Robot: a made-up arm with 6 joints.
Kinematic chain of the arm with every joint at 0, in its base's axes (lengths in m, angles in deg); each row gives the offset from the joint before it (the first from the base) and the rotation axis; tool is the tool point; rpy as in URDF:
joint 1: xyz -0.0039 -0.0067 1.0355 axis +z
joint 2: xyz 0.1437 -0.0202 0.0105 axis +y
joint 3: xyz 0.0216 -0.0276 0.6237 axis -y
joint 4: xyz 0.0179 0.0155 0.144 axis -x
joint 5: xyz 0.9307 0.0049 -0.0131 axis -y
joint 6: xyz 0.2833 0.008 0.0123 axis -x
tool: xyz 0.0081 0.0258 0.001 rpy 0 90 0
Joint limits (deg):
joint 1: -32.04..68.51
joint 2: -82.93..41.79
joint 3: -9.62..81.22
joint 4: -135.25..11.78
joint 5: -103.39..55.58
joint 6: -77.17..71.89
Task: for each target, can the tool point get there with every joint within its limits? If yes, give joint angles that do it. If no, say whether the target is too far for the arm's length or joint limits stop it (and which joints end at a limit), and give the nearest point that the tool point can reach.
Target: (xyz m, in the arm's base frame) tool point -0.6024 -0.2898 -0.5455
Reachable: no: joint limits stop it (at a limit: joint 2, joint 3, joint 4, joint 5) | nearest point -1.2930 -0.6164 1.0217 | short by 1.743 m
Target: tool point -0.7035 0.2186 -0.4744
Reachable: no: joint limits stop it (at a limit: joint 2, joint 3, joint 4, joint 5) | nearest point -1.3617 0.4306 1.0215 | short by 1.648 m
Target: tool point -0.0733 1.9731 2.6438
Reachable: no: too far | nearest point 0.3327 1.3925 2.2820 | short by 0.796 m
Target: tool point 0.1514 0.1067 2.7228
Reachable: yes | joints -4.43 -27.87 49.43 -36.90 -53.88 -58.31
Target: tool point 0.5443 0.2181 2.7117
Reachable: yes | joints 22.36 -20.31 30.71 -70.69 -3.15 9.42
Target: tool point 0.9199 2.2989 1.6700
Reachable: no: too far | nearest point 0.6842 1.6846 1.6102 | short by 0.661 m
